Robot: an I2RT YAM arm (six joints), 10 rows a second.
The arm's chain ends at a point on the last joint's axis. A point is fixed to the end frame.
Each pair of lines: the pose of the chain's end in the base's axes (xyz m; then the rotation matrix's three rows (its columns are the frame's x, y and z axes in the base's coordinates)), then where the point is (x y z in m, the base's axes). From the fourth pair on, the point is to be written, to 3 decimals.
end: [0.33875 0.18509 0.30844], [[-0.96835 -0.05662 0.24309], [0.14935 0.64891 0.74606], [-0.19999 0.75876 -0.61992]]
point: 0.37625 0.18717 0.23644
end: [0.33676 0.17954 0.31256], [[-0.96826 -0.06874 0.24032], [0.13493 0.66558 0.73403], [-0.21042 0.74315 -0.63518]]
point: 0.37477 0.18034 0.24081
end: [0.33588 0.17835 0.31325], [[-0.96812 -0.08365 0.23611], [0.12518 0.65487 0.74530], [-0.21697 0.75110 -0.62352]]
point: 0.37448 0.18058 0.24184
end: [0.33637 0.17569 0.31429], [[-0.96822 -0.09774 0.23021], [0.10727 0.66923 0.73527], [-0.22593 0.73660 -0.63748]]
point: 0.375 0.177 0.243
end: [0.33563 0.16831 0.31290], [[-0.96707 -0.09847 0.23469], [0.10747 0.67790 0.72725], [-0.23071 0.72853 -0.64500]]
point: 0.375 0.169 0.242
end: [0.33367 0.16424 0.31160], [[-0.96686 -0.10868 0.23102], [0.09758 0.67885 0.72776], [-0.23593 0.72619 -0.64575]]
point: 0.373 0.165 0.241
